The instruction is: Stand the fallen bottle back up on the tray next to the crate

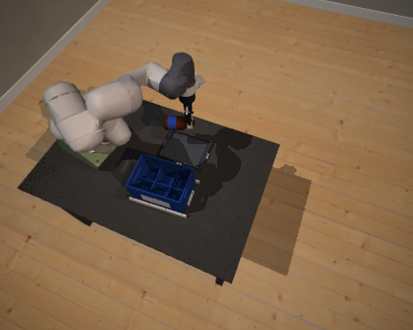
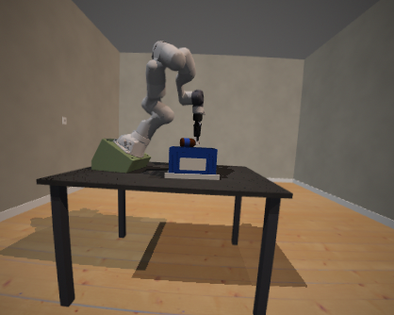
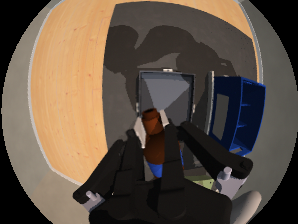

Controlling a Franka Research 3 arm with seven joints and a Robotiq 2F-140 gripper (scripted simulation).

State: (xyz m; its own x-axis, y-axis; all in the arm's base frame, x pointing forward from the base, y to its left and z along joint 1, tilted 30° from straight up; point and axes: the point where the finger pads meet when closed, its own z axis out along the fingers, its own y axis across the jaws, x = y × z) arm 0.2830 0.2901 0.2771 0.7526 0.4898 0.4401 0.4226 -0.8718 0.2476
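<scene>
Now: the brown bottle 5 cm behind my hand, 3 cm to the right of it and 2 cm below it. The rest, counted from my hand: blue crate: 32 cm to the right, 13 cm below, 4 cm ahead; then dark tray: 21 cm below, 5 cm to the right, 1 cm behind.
</scene>
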